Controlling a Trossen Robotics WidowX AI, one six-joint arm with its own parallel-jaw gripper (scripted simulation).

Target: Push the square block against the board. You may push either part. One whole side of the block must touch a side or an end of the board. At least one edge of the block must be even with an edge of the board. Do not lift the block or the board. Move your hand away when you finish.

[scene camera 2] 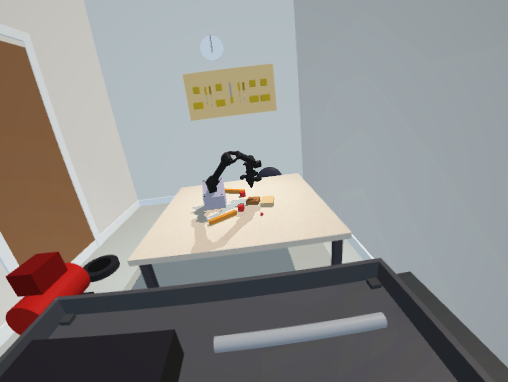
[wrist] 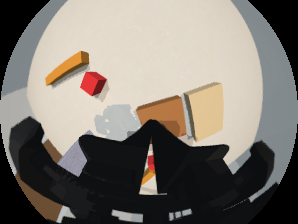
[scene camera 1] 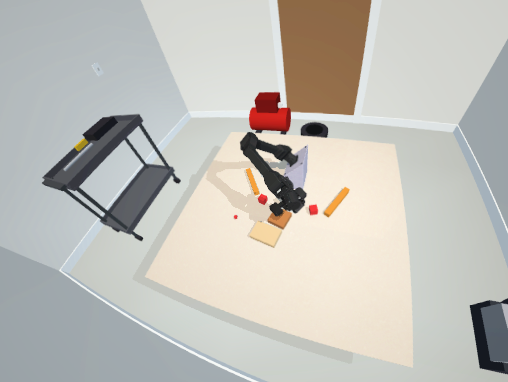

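Shut, and holding nothing: that is how my gripper (wrist: pixel 152 122) is. A pale tan board (wrist: pixel 205 104) is visible to me as well, and so is a brown square block (wrist: pixel 169 112).
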